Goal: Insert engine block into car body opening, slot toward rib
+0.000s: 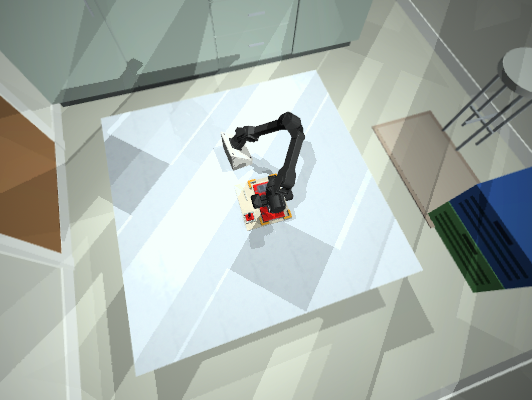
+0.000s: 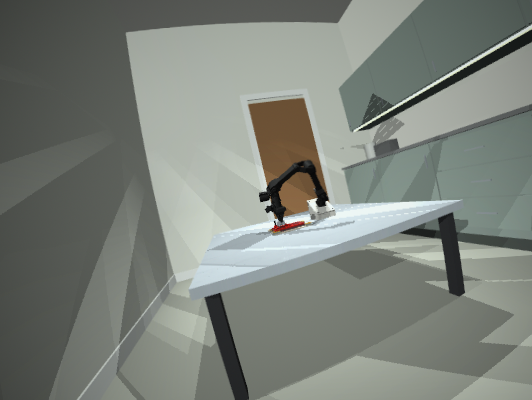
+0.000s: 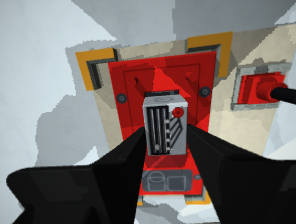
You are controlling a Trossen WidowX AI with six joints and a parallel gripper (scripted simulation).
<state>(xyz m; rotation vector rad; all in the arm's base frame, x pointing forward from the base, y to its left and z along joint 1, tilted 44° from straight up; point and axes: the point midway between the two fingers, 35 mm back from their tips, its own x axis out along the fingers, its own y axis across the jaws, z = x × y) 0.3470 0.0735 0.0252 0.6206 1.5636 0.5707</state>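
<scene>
Now: gripper tip 1 cm above the engine block.
</scene>
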